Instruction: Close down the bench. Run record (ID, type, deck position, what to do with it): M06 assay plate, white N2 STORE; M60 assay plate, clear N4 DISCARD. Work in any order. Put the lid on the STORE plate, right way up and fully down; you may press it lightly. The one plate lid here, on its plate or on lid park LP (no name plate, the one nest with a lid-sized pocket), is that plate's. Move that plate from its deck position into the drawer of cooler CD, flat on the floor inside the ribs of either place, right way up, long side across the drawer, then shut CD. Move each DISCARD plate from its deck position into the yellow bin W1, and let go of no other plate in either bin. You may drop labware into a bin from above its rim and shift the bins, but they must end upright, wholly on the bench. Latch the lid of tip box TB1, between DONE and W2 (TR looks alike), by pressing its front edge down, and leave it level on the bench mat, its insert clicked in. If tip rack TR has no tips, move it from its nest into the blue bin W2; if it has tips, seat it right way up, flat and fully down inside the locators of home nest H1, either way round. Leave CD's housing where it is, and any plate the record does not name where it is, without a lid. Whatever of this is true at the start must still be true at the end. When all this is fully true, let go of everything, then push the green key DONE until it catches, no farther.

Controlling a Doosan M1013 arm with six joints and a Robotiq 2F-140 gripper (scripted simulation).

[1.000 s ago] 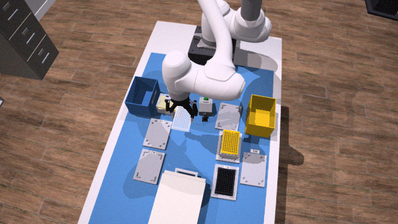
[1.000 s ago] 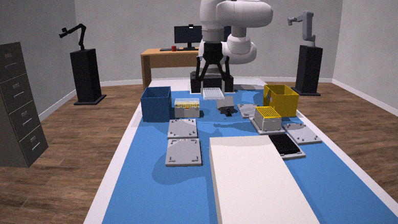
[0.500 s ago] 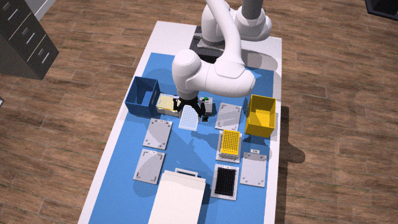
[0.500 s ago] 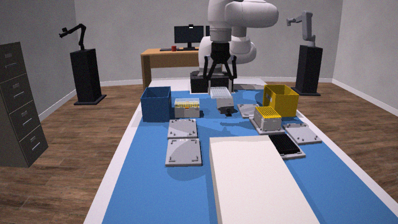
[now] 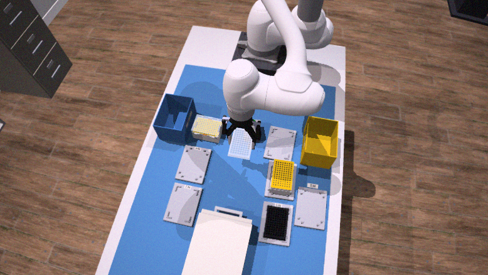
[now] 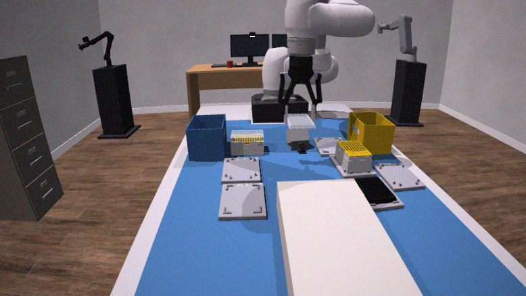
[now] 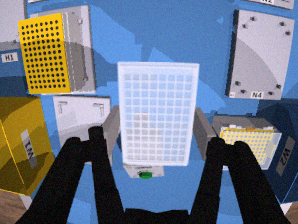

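My hand is 50 mm short of the tip rack TR, 180 mm to the right of it and 110 mm above it. From my hand the other things lie so: green key DONE (160 mm behind, 10 mm to the left, 100 mm below); then clear assay plate (20 mm below); then tip box TB1 (90 mm behind, 180 mm to the right, 120 mm below).
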